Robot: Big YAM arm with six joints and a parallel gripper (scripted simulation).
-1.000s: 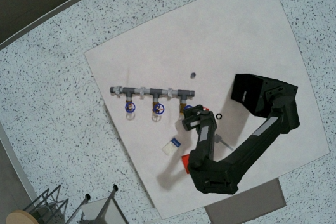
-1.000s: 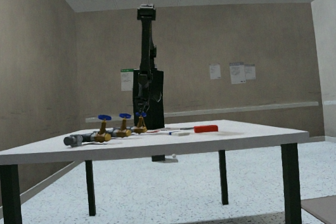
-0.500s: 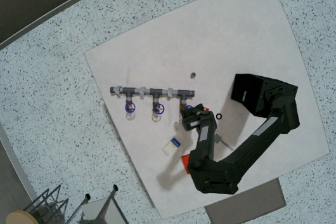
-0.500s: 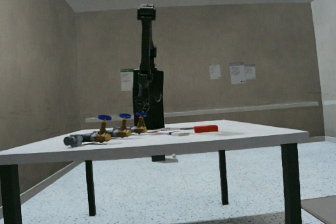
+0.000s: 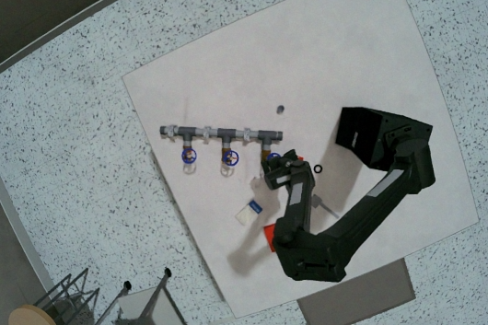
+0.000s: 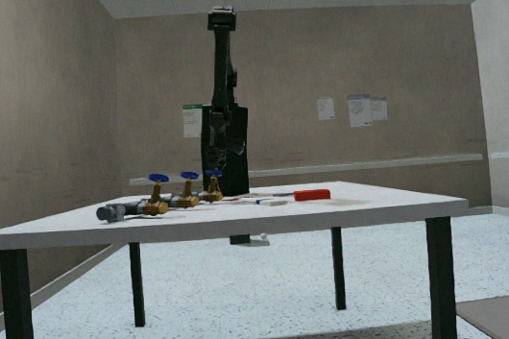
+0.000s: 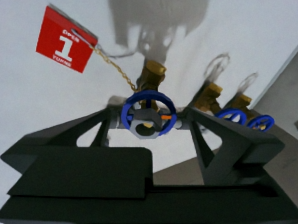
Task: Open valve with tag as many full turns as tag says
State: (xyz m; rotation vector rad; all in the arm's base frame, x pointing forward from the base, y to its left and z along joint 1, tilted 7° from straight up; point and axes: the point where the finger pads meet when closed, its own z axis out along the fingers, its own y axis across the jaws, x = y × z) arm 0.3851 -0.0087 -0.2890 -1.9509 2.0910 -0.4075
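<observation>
Now: the red tag 110 mm below my hand, 70 mm behind it and 60 mm to the left of it. The rest, counted from my hand: grey object (180 mm to the right, 110 mm below, 100 mm behind); then red block (350 mm to the left, 110 mm ahead, 100 mm below); then grey tool (290 mm to the left, 130 mm behind, 110 mm below).
</observation>
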